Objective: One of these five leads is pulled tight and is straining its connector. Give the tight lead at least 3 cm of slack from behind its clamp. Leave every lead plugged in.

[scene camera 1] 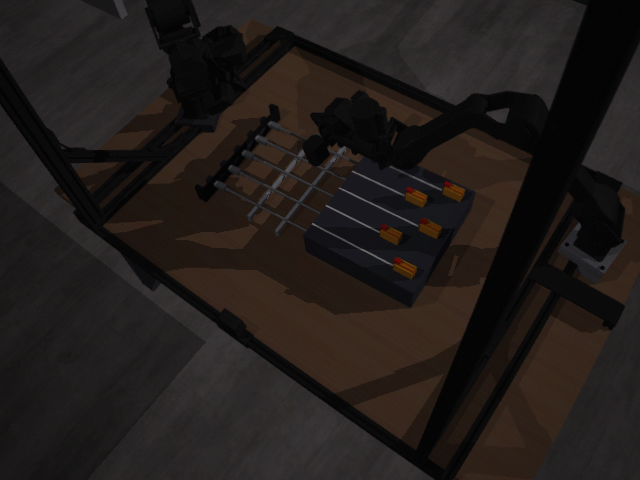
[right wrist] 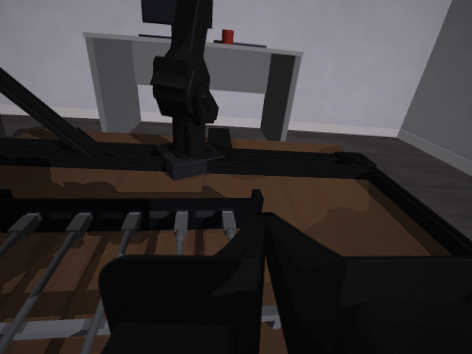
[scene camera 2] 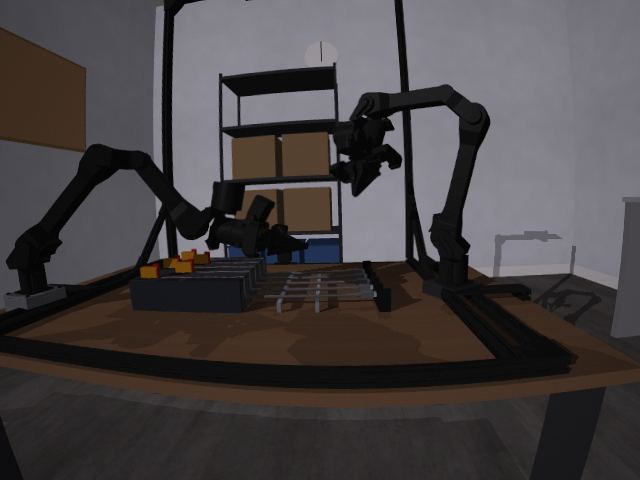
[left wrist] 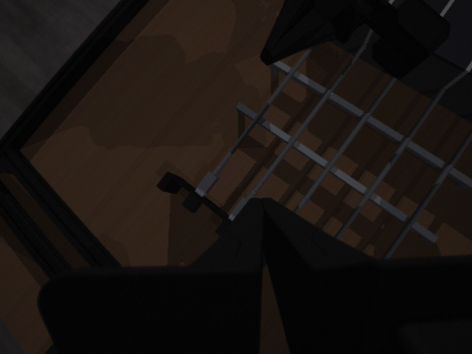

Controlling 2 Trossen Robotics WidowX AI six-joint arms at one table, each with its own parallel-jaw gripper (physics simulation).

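Pixels of known places: left gripper, fingertip midpoint: (scene camera 1: 245, 89) (scene camera 2: 354, 196) (left wrist: 259, 208); right gripper, fingertip midpoint: (scene camera 1: 311, 115) (right wrist: 263, 221) (scene camera 2: 307, 246) (left wrist: 263, 61); left arm's base, origin of the base link: (scene camera 1: 198, 109) (right wrist: 189, 149) (scene camera 2: 453, 281); right arm's base, origin of the base link: (scene camera 1: 594, 243) (scene camera 2: 34, 290).
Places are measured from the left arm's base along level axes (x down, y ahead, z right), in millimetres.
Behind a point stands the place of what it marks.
Observation:
Several grey leads (scene camera 1: 289, 174) @(x 0, y 267, z 187 mm) (left wrist: 310, 120) @(x 1, y 305, z 148 mm) run from plugs (scene camera 1: 219, 184) @(x -3, y 113, z 230 mm) (left wrist: 207, 181) @(x -3, y 208, z 42 mm) (right wrist: 181, 222) @(x -3, y 188, z 90 mm) at a black connector strip (scene camera 1: 206, 192) @(x 2, y 87, z 252 mm) (scene camera 2: 383, 300) @(x 3, y 202, z -8 mm) (right wrist: 205, 205) @(x -9, y 179, z 57 mm) over silver rails to a dark block (scene camera 1: 361, 271) @(x -17, y 456, z 427 mm) (scene camera 2: 186, 295) @(x -9, y 554, z 169 mm). On the block, thin pale lines end at orange clamps (scene camera 1: 404, 268) @(x -58, y 538, z 435 mm) (scene camera 2: 150, 272) @(x -52, y 628, z 230 mm) with red tabs. I cannot tell which lead is tight. My right gripper (scene camera 1: 313, 117) @(x -98, y 312, z 94 mm) (scene camera 2: 306, 245) @(x -98, y 312, z 94 mm) (left wrist: 263, 61) @(x -98, y 312, z 94 mm) (right wrist: 263, 221) @(x -98, y 312, z 94 mm) is shut and empty, above the leads near the block's far edge. My left gripper (scene camera 2: 356, 194) @(x -196, y 186, z 123 mm) (left wrist: 259, 208) @(x -196, y 186, z 123 mm) is shut and empty, high above the strip.
Two silver rails (scene camera 1: 278, 230) @(x 7, y 268, z 334 mm) (scene camera 2: 317, 303) @(x 8, y 312, z 55 mm) cross under the leads. A black frame (scene camera 1: 330, 397) @(x 33, y 423, z 671 mm) (scene camera 2: 289, 375) @(x 10, y 447, z -170 mm) borders the wooden table, with a thick dark post (scene camera 1: 522, 227) @(x -728, y 590, z 768 mm) at the right of scene camera 1. My right arm overhangs the block's far corner. Shelves with boxes (scene camera 2: 306, 155) stand behind.

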